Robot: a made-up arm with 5 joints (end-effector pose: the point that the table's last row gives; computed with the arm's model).
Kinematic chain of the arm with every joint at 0, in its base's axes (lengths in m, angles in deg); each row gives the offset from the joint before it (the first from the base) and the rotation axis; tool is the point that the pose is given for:
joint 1: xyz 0 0 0.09 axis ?
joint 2: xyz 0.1 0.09 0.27 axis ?
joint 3: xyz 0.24 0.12 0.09 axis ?
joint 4: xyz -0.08 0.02 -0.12 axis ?
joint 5: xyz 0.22 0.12 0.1 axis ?
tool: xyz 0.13 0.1 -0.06
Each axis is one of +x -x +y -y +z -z.
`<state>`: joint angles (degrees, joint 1 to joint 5).
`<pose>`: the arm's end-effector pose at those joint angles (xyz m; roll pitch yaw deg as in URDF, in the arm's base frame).
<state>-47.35 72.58 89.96 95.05 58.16</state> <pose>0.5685 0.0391 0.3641 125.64 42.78 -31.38</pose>
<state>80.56 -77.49 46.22 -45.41 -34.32</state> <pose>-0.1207 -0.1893 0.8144 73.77 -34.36 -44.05</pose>
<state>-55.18 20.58 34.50 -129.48 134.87</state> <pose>0.0012 0.6034 0.0711 -80.57 -14.57 168.93</pose>
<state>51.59 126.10 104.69 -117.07 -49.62</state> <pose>-0.6666 -0.2093 0.2498 79.45 11.24 -116.83</pose>
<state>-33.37 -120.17 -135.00 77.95 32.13</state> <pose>0.1112 -0.0807 0.0243 -119.14 58.07 -86.61</pose>
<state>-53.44 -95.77 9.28 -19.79 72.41</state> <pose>0.4994 -0.4923 -0.0364 27.78 9.60 -107.25</pose>
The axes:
joint 1: -y
joint 2: +z
joint 3: +x
joint 4: -y
joint 5: +x

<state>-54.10 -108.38 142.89 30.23 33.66</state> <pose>0.2082 -0.2437 0.4798 131.43 -12.64 -132.09</pose>
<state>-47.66 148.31 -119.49 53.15 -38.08</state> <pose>-0.1143 0.1475 0.4020 -160.80 -22.48 -162.51</pose>
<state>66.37 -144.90 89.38 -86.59 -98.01</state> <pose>-0.2726 -0.5016 0.5186 54.44 -28.48 -75.47</pose>
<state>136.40 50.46 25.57 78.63 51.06</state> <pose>-0.4609 0.3115 -0.4292 -71.91 19.20 -172.86</pose>
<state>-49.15 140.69 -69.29 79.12 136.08</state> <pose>0.1540 -0.2128 0.4483 0.81 -51.06 -109.85</pose>
